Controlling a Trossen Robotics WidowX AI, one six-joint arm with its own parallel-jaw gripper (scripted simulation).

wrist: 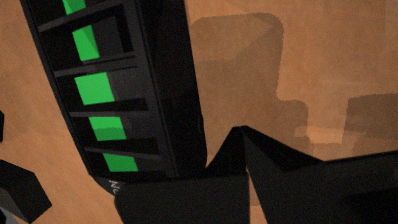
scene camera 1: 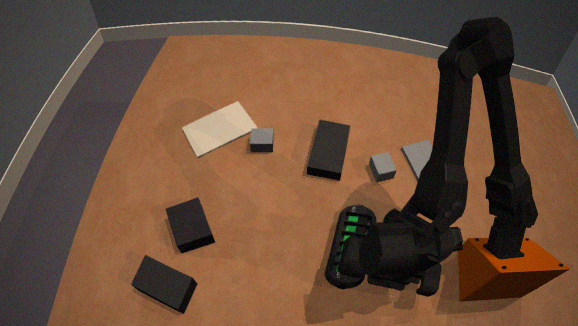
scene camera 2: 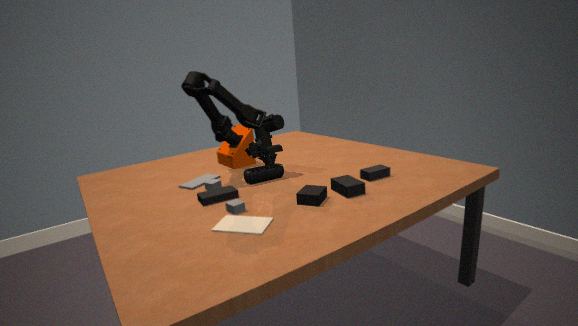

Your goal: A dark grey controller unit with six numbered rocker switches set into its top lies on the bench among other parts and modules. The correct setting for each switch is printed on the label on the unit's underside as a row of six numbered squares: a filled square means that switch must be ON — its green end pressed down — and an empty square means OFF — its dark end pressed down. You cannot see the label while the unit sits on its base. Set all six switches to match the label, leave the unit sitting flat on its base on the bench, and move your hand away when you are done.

Labels:
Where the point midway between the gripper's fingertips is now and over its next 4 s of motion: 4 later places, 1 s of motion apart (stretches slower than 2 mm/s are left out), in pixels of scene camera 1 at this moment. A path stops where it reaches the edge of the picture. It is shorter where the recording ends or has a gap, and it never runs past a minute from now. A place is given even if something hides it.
My gripper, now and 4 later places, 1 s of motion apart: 370, 281; 365, 280; 349, 279; 372, 272; 349, 241

